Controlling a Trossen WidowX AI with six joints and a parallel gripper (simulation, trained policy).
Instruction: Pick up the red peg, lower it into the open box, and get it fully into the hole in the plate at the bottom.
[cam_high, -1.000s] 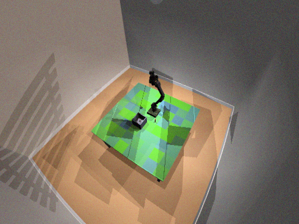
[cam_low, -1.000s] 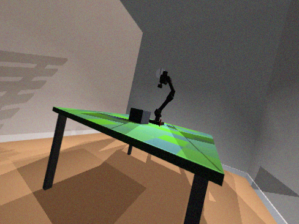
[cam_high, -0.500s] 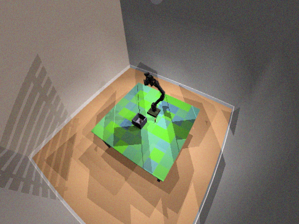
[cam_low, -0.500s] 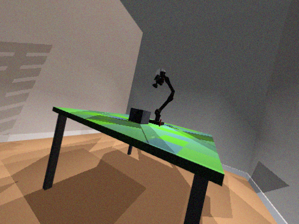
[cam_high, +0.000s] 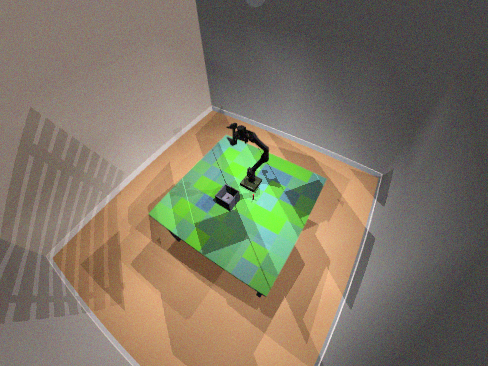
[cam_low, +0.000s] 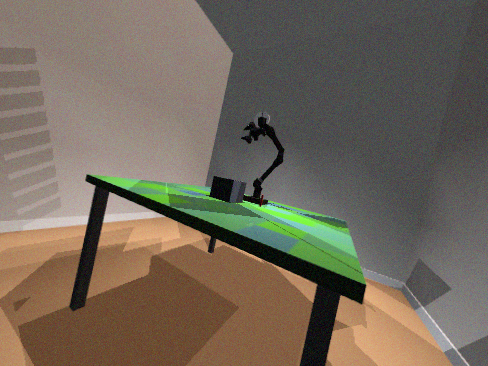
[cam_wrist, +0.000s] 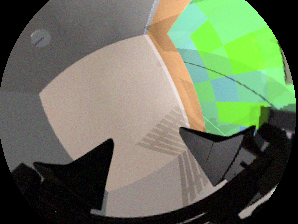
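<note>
My gripper tip is 500 mm above the red peg, 380 mm to the right of it and 140 mm short of it.
</note>
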